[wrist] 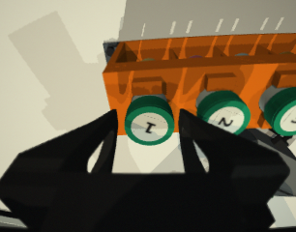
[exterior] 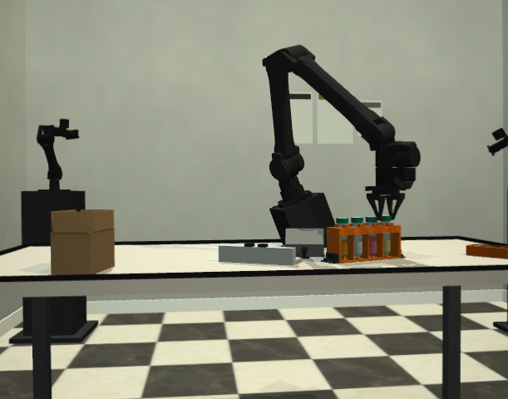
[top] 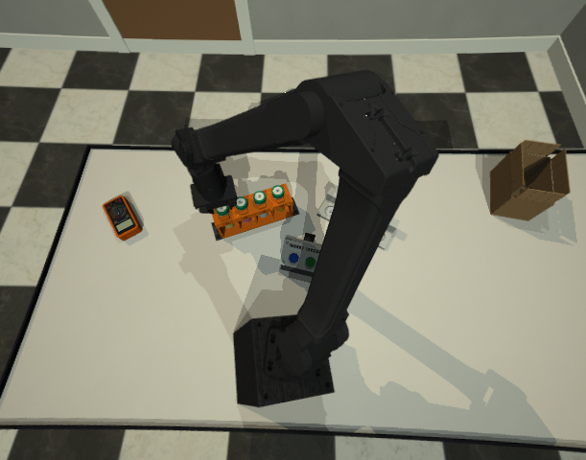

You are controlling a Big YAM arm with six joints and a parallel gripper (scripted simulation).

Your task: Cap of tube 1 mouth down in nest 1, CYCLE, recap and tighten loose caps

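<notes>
Right now my hand is right at the cap. The rest, counted from my hand: key housing 22 cm to the right, 9 cm behind, 7 cm below; then green key 24 cm to the right, 12 cm behind, 5 cm below; then blue key 20 cm to the right, 11 cm behind, 5 cm below.
</notes>
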